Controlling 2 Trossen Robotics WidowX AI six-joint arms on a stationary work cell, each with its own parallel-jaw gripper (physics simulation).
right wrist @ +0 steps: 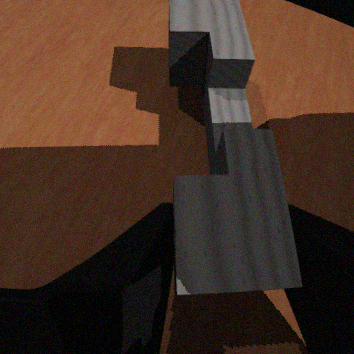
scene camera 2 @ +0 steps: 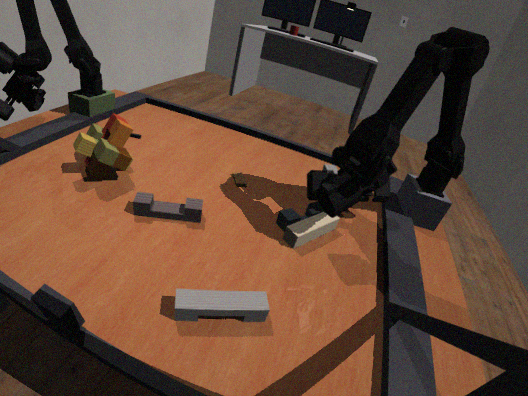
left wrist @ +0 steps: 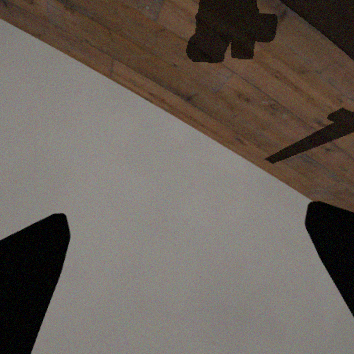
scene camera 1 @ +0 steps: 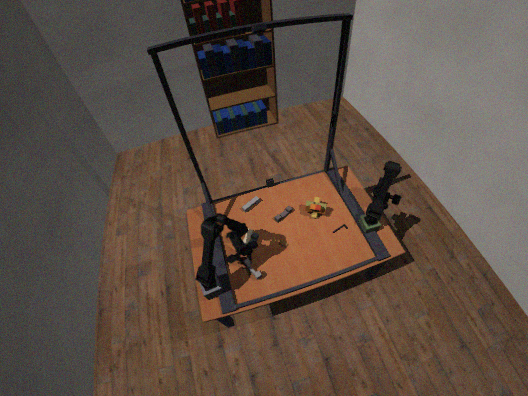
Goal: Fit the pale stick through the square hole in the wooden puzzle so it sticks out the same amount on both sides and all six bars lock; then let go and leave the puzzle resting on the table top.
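Frame: origin at the left arm's base, x ahead, y left, z up, level; centimetres.
Seen in the pictures: left gripper, fingertip midpoint: (scene camera 2: 5, 102) (left wrist: 189, 219) (scene camera 1: 392, 198); right gripper, fingertip midpoint: (right wrist: 217, 211) (scene camera 1: 248, 264); left arm's base at its link origin: (scene camera 2: 91, 92) (scene camera 1: 370, 220); right arm's base at its link origin: (scene camera 2: 429, 187) (scene camera 1: 209, 283).
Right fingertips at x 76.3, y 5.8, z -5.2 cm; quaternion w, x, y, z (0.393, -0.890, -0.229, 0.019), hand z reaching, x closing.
Pixels of each thing's top centre, then the offset from my right fingertips to it.
- dark block at its top centre: (scene camera 2: 308, 209) dz +1.2, dx -4.5, dy -13.4 cm
- grey notched bar at its top centre: (right wrist: 221, 87) (scene camera 2: 336, 176) (scene camera 1: 252, 267) dz +2.6, dx -1.7, dy +3.1 cm
- long at its top centre: (scene camera 2: 222, 300) (scene camera 1: 250, 202) dz +1.2, dx -9.1, dy -41.7 cm
- small black L-shaped piece at its top centre: (scene camera 1: 340, 229) dz -1.1, dx -58.5, dy -8.2 cm
The puzzle (scene camera 1: 316, 207) (scene camera 2: 103, 149), a cluster of green, yellow, orange and red bars, rests on the orange table top (scene camera 1: 309, 251) (scene camera 2: 254, 130). The pale stick (scene camera 2: 309, 229) (scene camera 1: 256, 273) lies flat on the table beside a dark block (scene camera 2: 287, 216). My right gripper (scene camera 2: 337, 190) (scene camera 1: 244, 243) (right wrist: 217, 211) hangs low just over the stick and is shut on a grey notched bar (right wrist: 232, 218), not on the stick. My left gripper (scene camera 1: 391, 169) (left wrist: 189, 219) is open and empty. It is raised upright at the table's edge, far from the puzzle, and faces a wall.
Two loose grey notched bars lie on the table, one short (scene camera 1: 284, 213) (scene camera 2: 167, 209) and one long (scene camera 1: 251, 203) (scene camera 2: 221, 304). A small black L-shaped piece (scene camera 1: 339, 228) lies beyond the puzzle. A dark rail (scene camera 2: 404, 251) borders the table and gantry posts (scene camera 1: 337, 98) rise at the back.
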